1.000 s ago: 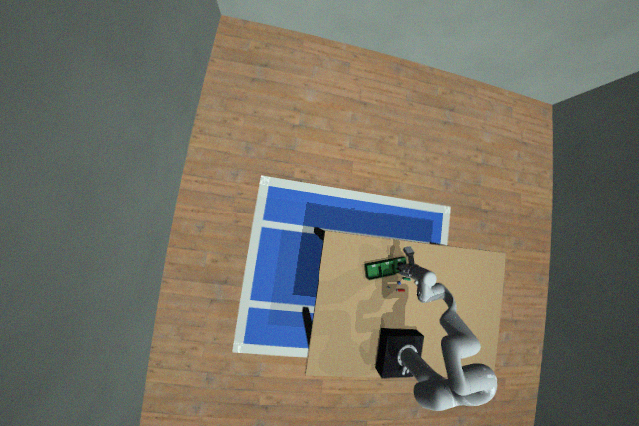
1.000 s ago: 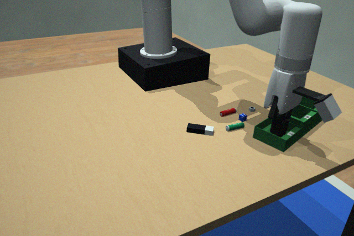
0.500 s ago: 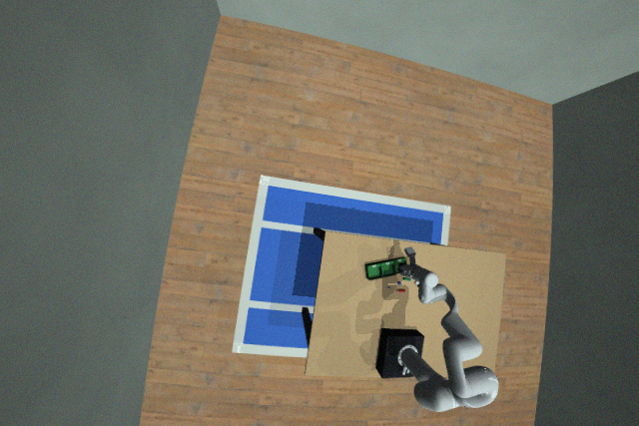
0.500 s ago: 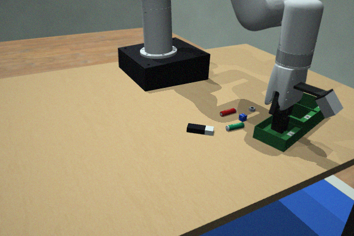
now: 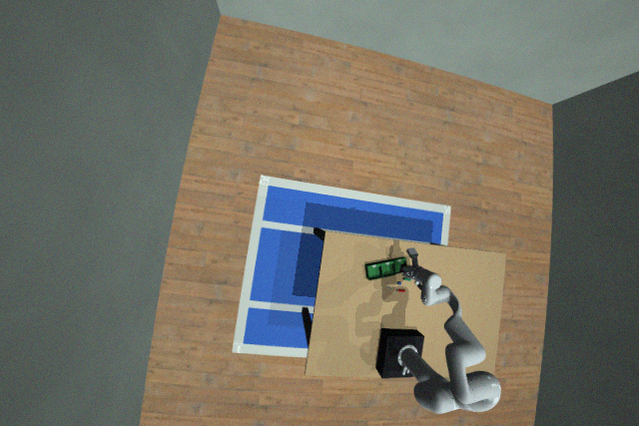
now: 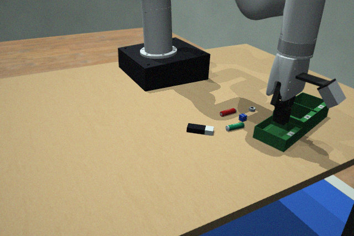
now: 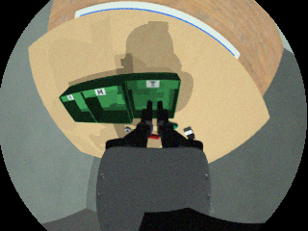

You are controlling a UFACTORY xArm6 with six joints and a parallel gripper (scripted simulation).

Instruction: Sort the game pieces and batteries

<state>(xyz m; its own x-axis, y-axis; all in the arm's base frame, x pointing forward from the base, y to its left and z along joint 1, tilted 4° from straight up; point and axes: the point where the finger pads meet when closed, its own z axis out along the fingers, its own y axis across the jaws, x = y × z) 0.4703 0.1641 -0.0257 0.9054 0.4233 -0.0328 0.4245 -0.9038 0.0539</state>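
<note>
Right now the three joined green bins is 40 mm behind my hand, 80 mm to the left of it and 50 mm below it. Also, from my hand: grey nut 150 mm behind, 20 mm to the left, 60 mm below; green battery 70 mm behind, 80 mm to the right, 60 mm below; blue die 100 mm behind, 40 mm to the right, 60 mm below.
</note>
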